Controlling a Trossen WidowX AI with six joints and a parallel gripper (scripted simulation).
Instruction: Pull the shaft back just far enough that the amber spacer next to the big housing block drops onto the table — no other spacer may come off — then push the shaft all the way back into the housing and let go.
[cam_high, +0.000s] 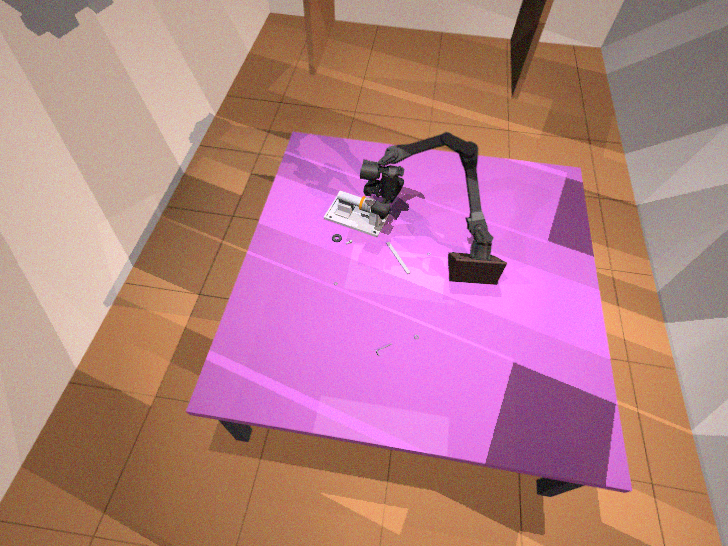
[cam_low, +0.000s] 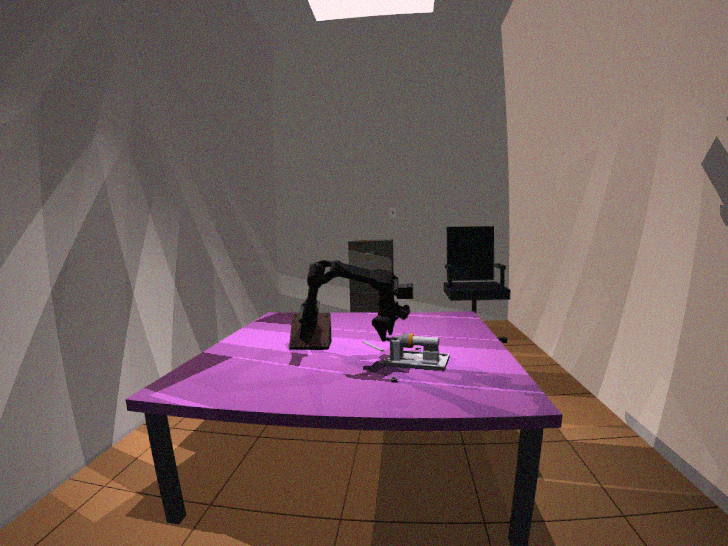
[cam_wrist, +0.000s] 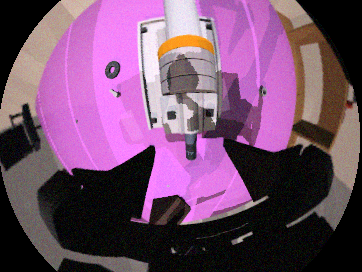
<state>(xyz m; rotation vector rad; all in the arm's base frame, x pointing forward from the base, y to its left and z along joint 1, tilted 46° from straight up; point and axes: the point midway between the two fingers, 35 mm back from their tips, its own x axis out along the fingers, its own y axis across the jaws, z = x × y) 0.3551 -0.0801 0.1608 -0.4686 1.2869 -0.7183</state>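
My gripper tip is 7 cm short of the thin dark shaft and 2 cm to the left of it. The rest, counted from my gripper tip: grey support block 12 cm ahead, 3 cm to the right, 3 cm below; then metal strip 7 cm behind, 15 cm to the left, 8 cm below; then amber spacer 10 cm ahead, 2 cm to the right.
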